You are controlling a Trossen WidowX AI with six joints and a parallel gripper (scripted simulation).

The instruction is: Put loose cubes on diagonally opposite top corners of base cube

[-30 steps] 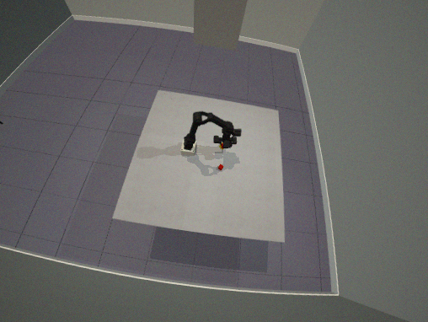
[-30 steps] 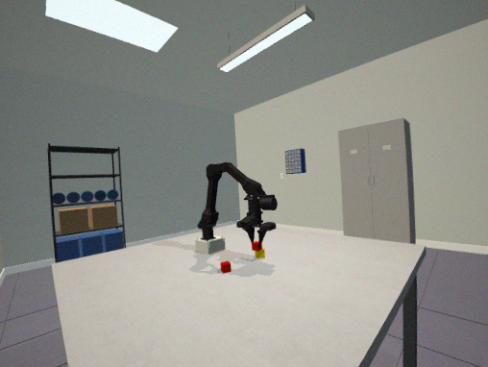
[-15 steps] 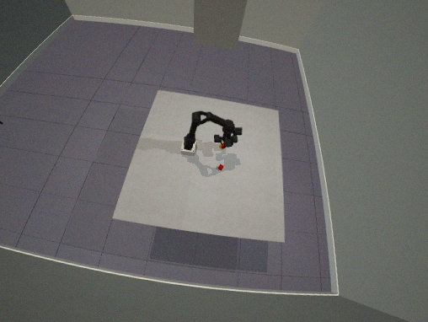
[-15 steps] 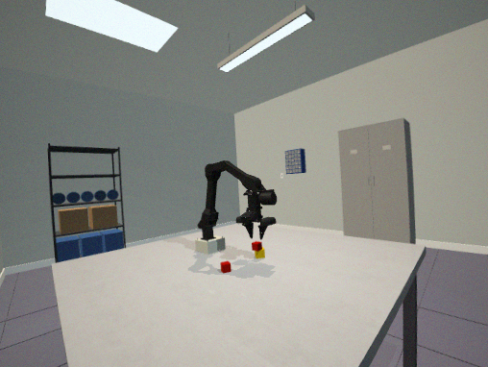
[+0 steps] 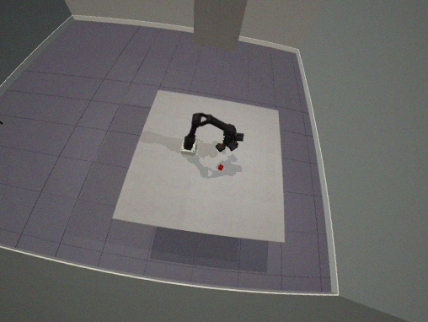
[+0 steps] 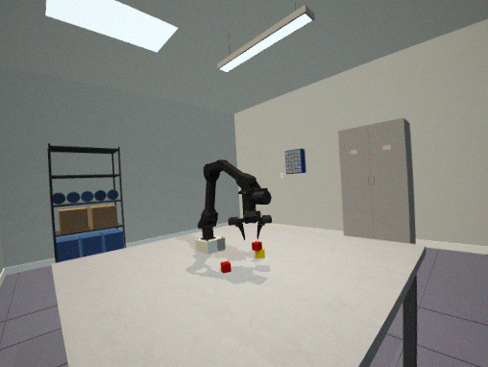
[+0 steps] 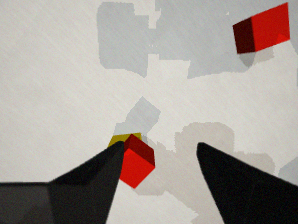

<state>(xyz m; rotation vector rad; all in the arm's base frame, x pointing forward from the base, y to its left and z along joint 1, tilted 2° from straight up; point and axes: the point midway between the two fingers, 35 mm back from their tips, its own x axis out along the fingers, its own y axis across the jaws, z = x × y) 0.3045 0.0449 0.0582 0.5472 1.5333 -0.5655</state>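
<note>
My gripper tip is 2 cm past the yellow base cube, 6 cm to the right of it and 8 cm above it.
</note>
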